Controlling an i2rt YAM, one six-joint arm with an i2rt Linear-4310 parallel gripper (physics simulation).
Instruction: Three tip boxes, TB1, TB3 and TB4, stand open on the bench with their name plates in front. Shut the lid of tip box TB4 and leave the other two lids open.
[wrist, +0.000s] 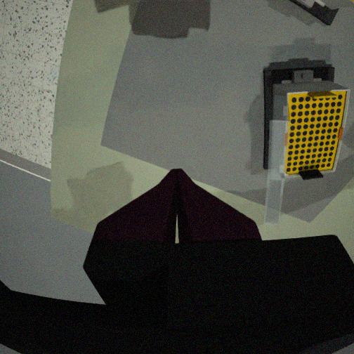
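Note:
A tip box (316, 132) with a yellow, black-holed rack is at the right of the wrist view, beside a dark frame (267, 105). No name plate shows next to it, so its label cannot be read here. Its translucent lid (274, 195) stands open along the box's left side, seen nearly edge-on. My gripper (176, 177) is shut and empty, to the left of the lid and lower in the view, apart from it. Part of another box (320, 11) shows at the top right edge; its lid and plate cannot be made out.
The boxes stand on a grey bench area (175, 100) with a pale green border (80, 120). Dark shadows fall at the top and left of the gripper. A speckled surface (30, 75) lies at the far left.

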